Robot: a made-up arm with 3 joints. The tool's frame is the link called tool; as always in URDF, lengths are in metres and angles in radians.
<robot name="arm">
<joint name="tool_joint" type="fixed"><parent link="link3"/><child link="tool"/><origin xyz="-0.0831 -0.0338 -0.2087" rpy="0 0 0"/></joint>
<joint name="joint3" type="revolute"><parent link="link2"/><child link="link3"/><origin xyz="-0.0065 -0.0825 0.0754" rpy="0 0 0"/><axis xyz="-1 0 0"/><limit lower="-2.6" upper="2.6"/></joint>
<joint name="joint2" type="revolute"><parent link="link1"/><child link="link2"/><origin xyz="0.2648 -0.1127 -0.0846" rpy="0 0 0"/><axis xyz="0 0 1"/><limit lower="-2.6" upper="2.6"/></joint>
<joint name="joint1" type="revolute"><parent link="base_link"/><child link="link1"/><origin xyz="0 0 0.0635" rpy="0 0 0"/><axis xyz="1 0 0"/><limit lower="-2.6" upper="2.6"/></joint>
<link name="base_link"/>
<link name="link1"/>
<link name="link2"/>
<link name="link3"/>
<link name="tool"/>
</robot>
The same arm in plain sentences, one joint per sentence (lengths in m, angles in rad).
The arm has three revolute joints in a row. What follows holds with every joint at zero, and every direction is one of the base frame's.
The first joint is mounted 0.0635 m along +z from the base frame's origin and turns about +x, from -2.6000 to 2.6000 rad.
The second joint is mounted 0.2648 m along +x and 0.1127 m along -y and 0.0846 m along -z from the first joint and turns about +z, from -2.6000 to 2.6000 rad.
The third joint is mounted 0.0065 m along -x and 0.0825 m along -y and 0.0754 m along +z from the second joint and turns about -x, from -2.6000 to 2.6000 rad.
The tool frame, which is the frame that the pose is given for, is mounted 0.0831 m along -x and 0.0338 m along -y and 0.2087 m along -z from the third joint; its axes are parallel to the base frame's.

